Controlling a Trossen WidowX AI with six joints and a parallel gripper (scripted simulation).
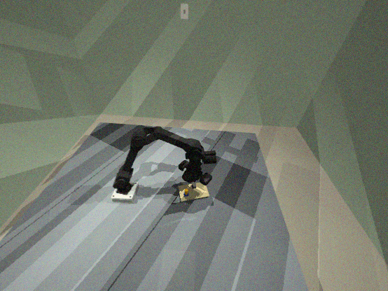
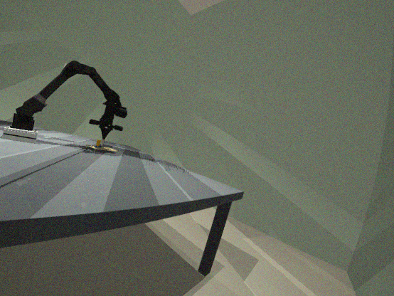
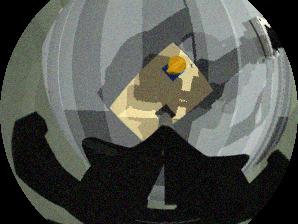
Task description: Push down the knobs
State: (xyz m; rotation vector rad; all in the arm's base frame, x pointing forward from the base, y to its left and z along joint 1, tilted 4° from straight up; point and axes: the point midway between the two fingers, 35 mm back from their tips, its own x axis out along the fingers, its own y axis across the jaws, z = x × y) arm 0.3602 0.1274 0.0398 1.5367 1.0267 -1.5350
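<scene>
Now: the grey knob 1 cm below my gripper tip. The rest, counted from my gripper tip: orange knob (3 cm behind, 6 cm to the right, 2 cm below).
</scene>
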